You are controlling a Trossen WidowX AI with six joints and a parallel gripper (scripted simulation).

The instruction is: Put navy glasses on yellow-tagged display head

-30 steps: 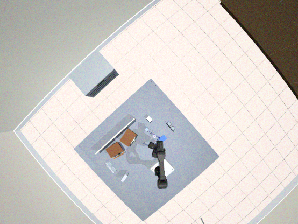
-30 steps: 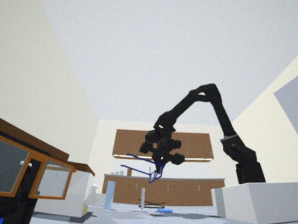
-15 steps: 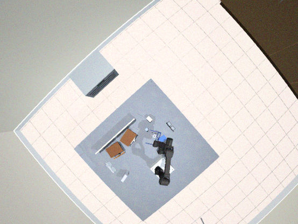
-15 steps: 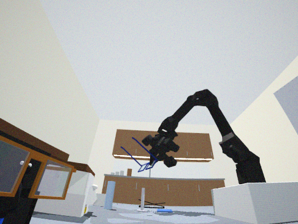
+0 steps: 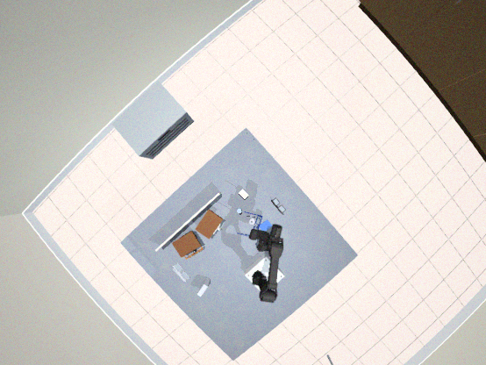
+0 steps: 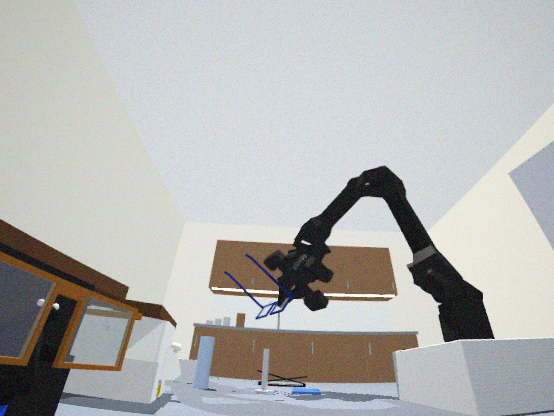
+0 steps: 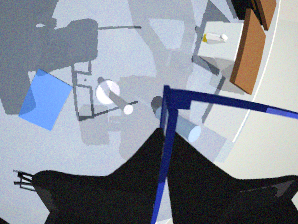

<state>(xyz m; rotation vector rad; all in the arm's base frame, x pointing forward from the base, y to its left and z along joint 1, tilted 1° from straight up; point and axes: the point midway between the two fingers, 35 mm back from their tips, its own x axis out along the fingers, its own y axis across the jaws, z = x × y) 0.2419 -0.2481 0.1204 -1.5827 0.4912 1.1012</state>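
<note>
Now: gripper tip 15 cm above the thin white post, 2 cm short of it and 1 cm to the left of it. From my gripper tip the other things lie so: flat blue piece 17 cm below, 7 cm behind, 5 cm to the right; white box 21 cm ahead, 15 cm below, 12 cm to the right; pale blue cylinder 15 cm ahead, 12 cm below, 2 cm to the right.
</note>
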